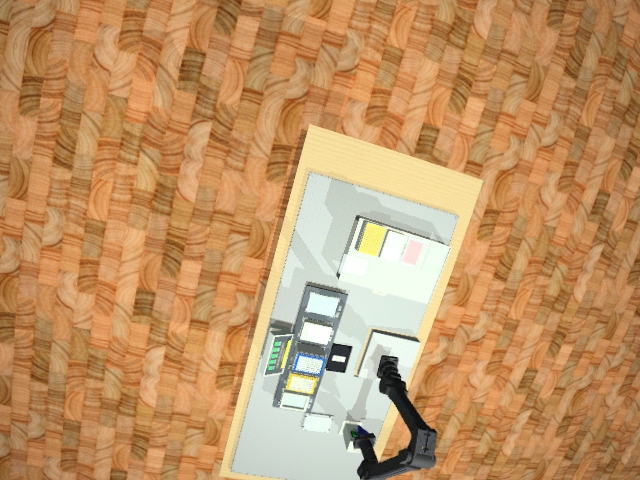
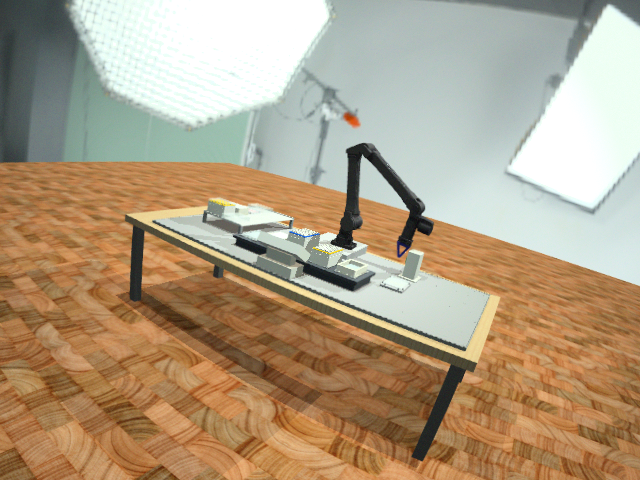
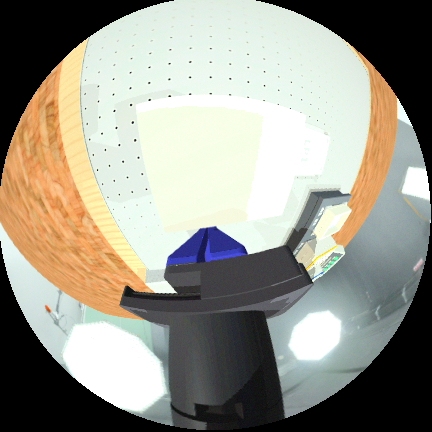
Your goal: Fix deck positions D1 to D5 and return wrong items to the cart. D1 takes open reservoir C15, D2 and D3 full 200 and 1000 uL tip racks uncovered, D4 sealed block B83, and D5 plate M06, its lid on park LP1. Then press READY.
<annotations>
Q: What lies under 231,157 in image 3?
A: A white stand with green button.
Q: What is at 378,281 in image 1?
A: A white cart tray.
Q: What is my gripper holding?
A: Nothing.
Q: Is my gripper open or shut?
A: Shut.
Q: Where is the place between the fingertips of my gripper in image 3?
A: At 209,223
</annotations>
